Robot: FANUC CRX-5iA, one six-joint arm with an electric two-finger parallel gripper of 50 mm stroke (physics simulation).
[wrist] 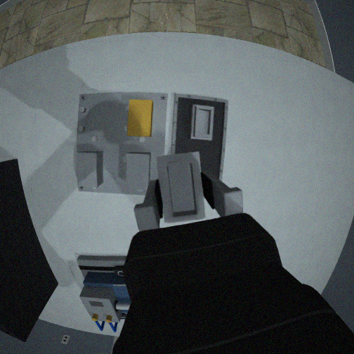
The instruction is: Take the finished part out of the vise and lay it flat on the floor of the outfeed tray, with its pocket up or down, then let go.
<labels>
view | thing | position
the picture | gripper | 180, 187
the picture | yellow block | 139, 123
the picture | grey part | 180, 183
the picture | grey part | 201, 116
</labels>
